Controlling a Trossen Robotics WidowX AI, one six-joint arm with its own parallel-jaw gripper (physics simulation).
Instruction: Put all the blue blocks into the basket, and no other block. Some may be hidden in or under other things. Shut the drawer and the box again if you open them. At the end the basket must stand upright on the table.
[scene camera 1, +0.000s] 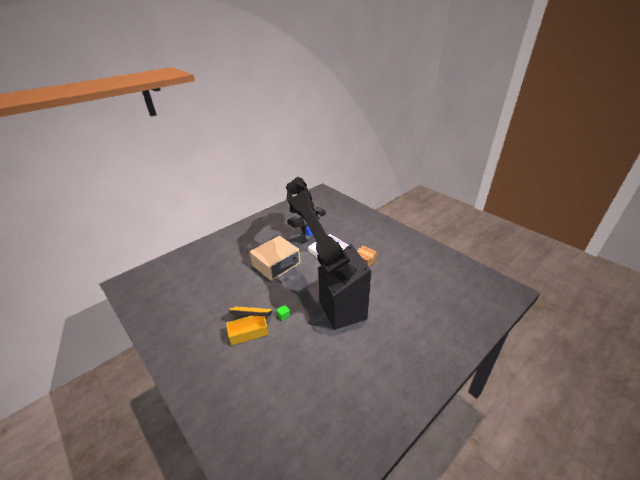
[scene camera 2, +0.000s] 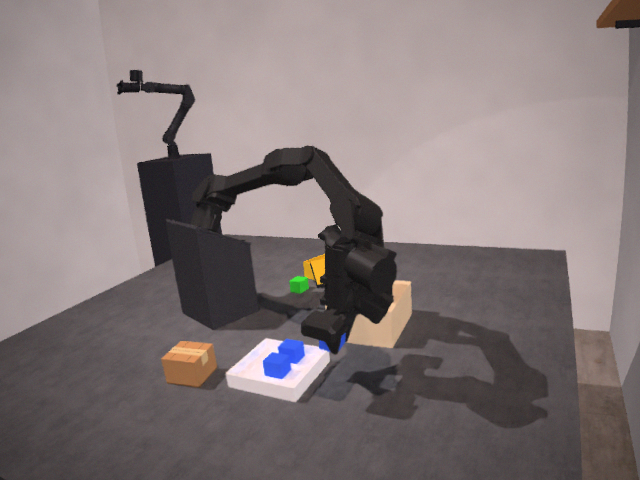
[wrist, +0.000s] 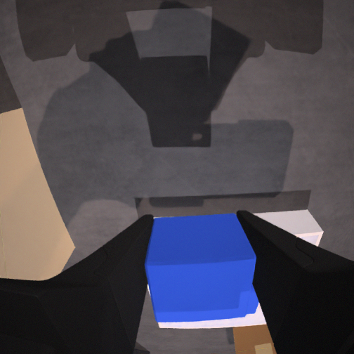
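Note:
My gripper (scene camera 2: 331, 338) (wrist: 194, 221) is shut on a blue block (scene camera 1: 309, 231) (scene camera 2: 326, 343) (wrist: 200, 272), held above the table near the basket's edge, on the side toward the tan drawer unit. The basket (scene camera 1: 315, 251) (scene camera 2: 261, 390) (wrist: 287, 220) is a shallow white tray standing upright. Two blue blocks, one (scene camera 2: 276, 365) nearer scene camera 2 and one (scene camera 2: 292, 350) behind it, sit in the basket. The tan drawer unit (scene camera 1: 271, 254) (scene camera 2: 402, 312) (wrist: 30, 210) has a dark front; whether its drawer is shut is unclear. The yellow box (scene camera 1: 248, 333) (scene camera 2: 311, 268) is open, its lid (scene camera 1: 250, 310) raised along one side.
A green block (scene camera 1: 283, 313) (scene camera 2: 298, 284) lies beside the yellow box. A small brown carton (scene camera 1: 367, 255) (scene camera 2: 188, 364) (wrist: 249, 340) stands near the basket. My arm's dark pedestal (scene camera 1: 344, 302) (scene camera 2: 214, 273) stands on the table. Another arm stands in the background of scene camera 2.

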